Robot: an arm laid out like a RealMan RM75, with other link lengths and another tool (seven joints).
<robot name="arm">
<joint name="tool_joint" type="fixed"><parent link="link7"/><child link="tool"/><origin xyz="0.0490 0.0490 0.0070" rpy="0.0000 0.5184 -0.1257"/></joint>
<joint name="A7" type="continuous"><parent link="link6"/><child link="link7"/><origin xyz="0.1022 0.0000 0.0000" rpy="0.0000 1.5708 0.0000"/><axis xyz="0 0 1"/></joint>
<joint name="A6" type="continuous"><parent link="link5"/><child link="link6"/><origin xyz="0.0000 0.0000 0.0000" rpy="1.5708 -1.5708 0.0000"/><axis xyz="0 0 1"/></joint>
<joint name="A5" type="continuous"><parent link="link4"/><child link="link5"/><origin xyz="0.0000 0.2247 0.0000" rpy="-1.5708 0.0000 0.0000"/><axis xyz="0 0 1"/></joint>
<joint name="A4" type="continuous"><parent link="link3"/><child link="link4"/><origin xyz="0.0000 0.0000 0.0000" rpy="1.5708 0.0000 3.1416"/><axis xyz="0 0 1"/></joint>
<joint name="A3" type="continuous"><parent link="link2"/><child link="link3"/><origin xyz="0.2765 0.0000 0.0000" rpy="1.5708 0.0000 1.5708"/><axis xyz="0 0 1"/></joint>
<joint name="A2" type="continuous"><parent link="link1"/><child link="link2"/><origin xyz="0.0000 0.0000 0.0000" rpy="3.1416 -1.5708 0.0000"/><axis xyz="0 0 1"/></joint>
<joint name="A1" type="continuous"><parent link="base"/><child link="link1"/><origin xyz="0.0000 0.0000 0.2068" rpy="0.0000 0.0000 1.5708"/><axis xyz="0 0 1"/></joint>
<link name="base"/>
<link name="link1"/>
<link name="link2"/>
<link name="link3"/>
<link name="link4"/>
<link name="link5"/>
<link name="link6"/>
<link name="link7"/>
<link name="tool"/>
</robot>
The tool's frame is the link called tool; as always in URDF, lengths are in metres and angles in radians. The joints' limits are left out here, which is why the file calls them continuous.
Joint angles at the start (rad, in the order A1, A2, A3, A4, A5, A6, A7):
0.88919, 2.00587, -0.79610, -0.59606, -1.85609, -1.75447, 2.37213
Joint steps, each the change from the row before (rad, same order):
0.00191, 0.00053, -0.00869, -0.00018, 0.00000, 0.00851, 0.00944
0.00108, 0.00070, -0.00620, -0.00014, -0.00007, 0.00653, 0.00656
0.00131, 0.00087, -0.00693, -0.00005, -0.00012, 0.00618, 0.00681
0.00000, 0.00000, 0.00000, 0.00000, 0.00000, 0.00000, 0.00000
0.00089, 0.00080, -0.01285, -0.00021, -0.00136, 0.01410, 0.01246
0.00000, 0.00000, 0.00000, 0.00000, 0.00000, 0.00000, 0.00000
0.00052, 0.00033, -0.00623, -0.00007, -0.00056, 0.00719, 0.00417
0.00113, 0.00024, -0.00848, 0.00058, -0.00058, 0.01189, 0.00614
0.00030, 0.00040, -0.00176, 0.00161, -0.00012, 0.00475, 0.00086
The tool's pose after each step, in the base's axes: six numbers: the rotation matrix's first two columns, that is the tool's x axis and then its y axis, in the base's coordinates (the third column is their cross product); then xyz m. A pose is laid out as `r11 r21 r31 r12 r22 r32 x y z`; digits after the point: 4 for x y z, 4 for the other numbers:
0.8347 0.5505 0.0160 0.5242 -0.7851 -0.3299 0.2107 0.3924 -0.0368
0.8374 0.5462 0.0194 0.5220 -0.7886 -0.3251 0.2103 0.3924 -0.0375
0.8398 0.5424 0.0226 0.5202 -0.7921 -0.3193 0.2097 0.3924 -0.0385
0.8398 0.5424 0.0226 0.5202 -0.7921 -0.3193 0.2097 0.3924 -0.0385
0.8456 0.5328 0.0320 0.5152 -0.7991 -0.3098 0.2095 0.3924 -0.0398
0.8456 0.5328 0.0320 0.5152 -0.7991 -0.3098 0.2095 0.3924 -0.0398
0.8475 0.5294 0.0373 0.5140 -0.8012 -0.3064 0.2094 0.3926 -0.0405
0.8509 0.5234 0.0455 0.5111 -0.8045 -0.3027 0.2093 0.3931 -0.0415
0.8524 0.5207 0.0476 0.5091 -0.8058 -0.3026 0.2093 0.3933 -0.0421

